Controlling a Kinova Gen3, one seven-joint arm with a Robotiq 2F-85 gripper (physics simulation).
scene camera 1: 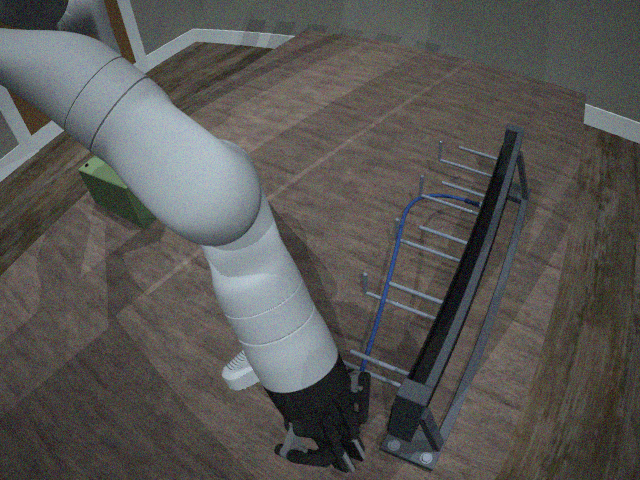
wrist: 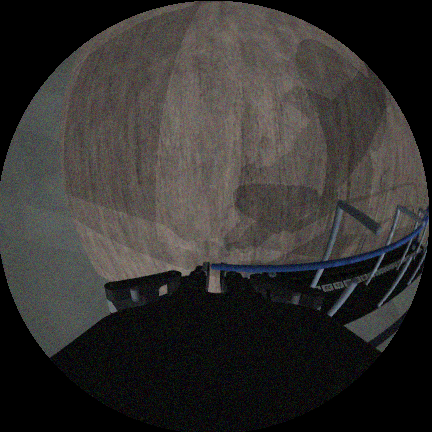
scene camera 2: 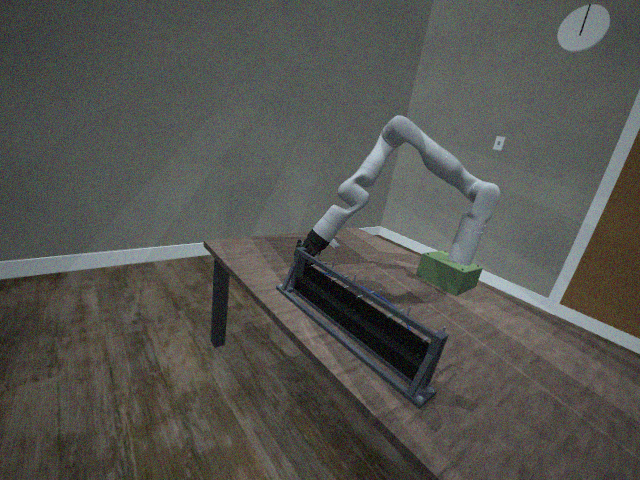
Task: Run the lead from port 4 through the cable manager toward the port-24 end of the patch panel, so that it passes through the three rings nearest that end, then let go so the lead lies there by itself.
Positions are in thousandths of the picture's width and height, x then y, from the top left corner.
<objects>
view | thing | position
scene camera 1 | my gripper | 551,966
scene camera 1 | black patch panel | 668,755
</objects>
